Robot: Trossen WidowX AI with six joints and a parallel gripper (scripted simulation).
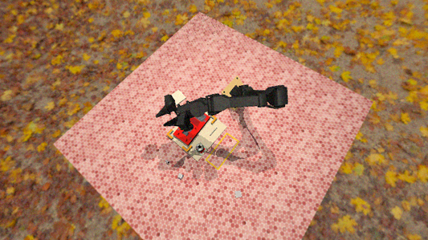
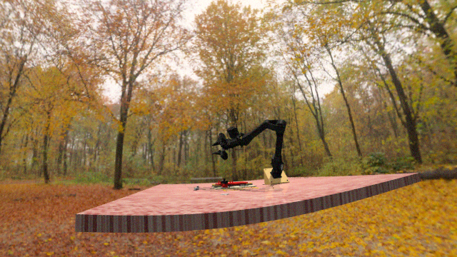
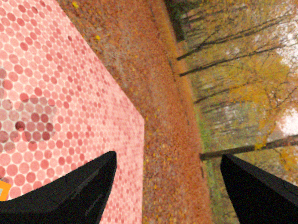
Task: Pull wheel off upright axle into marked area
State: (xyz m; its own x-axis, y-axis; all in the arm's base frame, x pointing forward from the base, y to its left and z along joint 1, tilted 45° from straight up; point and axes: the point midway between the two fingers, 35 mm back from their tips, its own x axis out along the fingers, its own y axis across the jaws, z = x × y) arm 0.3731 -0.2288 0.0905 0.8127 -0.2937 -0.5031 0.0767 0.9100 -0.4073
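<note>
Right now my gripper tip is 40 mm past the wheel, 150 mm to the right of it and 220 mm above it. Round my gripper tip: cream square tile (210 mm behind, 160 mm to the right, 260 mm below); black upright axle (50 mm behind, 150 mm to the left, 230 mm below).
</note>
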